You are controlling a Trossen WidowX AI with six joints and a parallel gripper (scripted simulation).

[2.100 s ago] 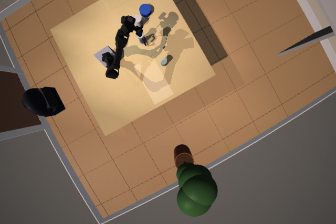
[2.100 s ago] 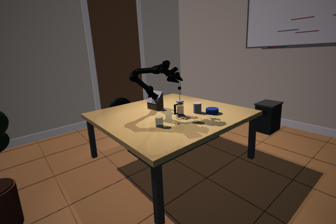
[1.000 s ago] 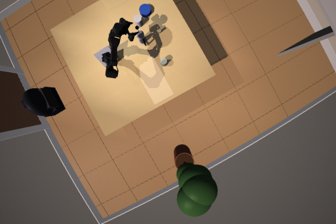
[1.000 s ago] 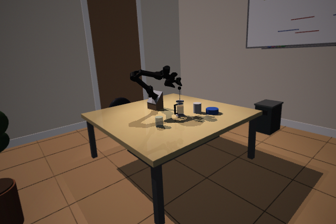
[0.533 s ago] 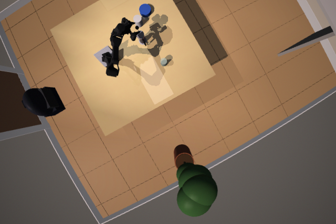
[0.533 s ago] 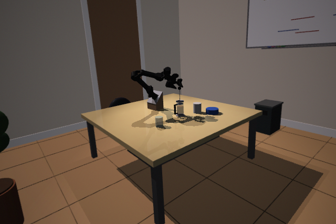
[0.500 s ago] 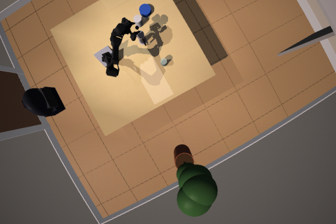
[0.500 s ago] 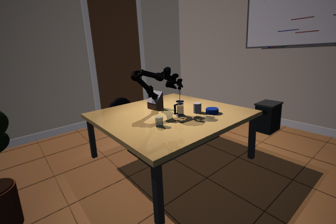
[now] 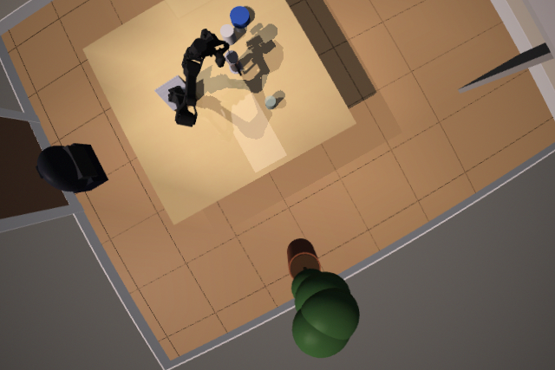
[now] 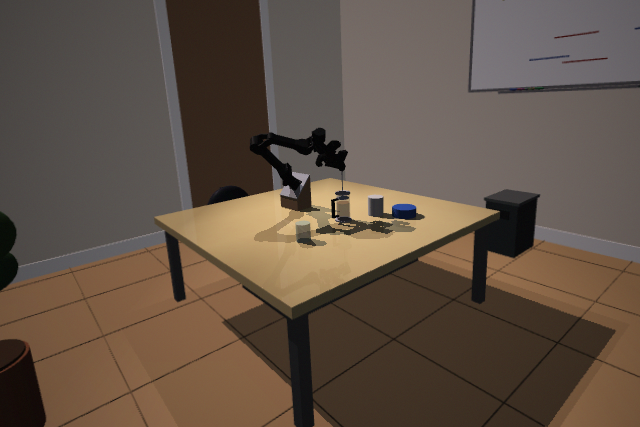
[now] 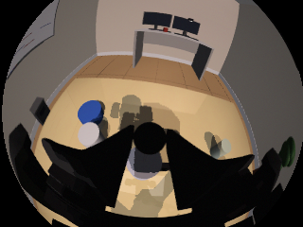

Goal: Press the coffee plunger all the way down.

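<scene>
My gripper tip is now 140 mm above the coffee press and 20 mm to the left of it. The rest, counted from my gripper tip: blue disc: 270 mm to the left, 240 mm below, 150 mm ahead; pale cup: 300 mm to the right, 230 mm below, 90 mm ahead.
</scene>
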